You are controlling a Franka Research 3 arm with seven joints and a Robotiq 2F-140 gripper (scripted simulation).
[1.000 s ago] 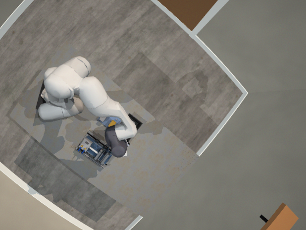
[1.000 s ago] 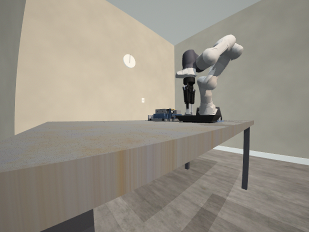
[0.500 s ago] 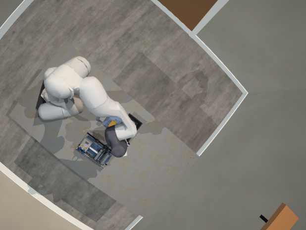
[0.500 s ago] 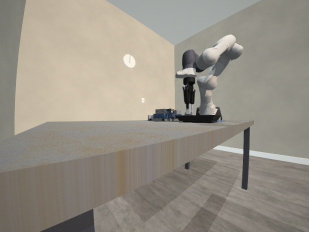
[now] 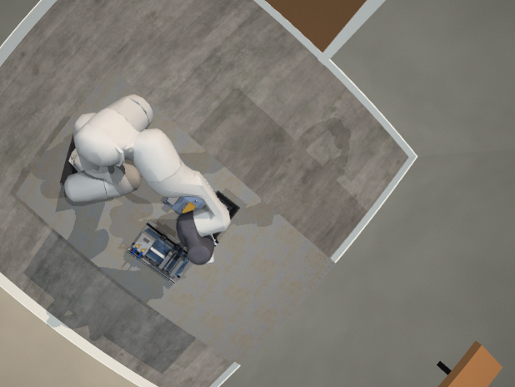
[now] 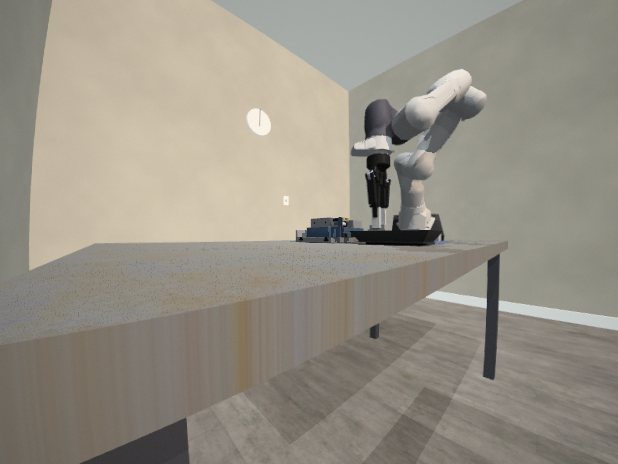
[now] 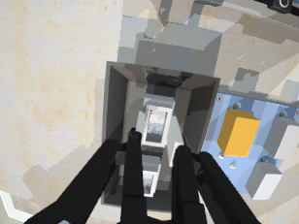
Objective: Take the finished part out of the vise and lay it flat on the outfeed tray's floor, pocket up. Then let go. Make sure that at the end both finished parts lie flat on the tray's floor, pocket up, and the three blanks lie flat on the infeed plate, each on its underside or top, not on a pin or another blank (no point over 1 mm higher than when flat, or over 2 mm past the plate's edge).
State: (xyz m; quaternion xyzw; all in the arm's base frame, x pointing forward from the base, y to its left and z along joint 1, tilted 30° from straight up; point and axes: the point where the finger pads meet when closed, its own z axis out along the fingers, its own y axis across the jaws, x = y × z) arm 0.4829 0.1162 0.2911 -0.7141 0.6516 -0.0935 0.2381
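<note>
Right now the orange block is 13 cm behind my hand, 6 cm below it and 1 cm to the right of it. From my hand the other things lie so: blue vise 26 cm to the right, 6 cm behind, 4 cm below; blue fixture plate 17 cm behind, 8 cm below, 2 cm to the left.
</note>
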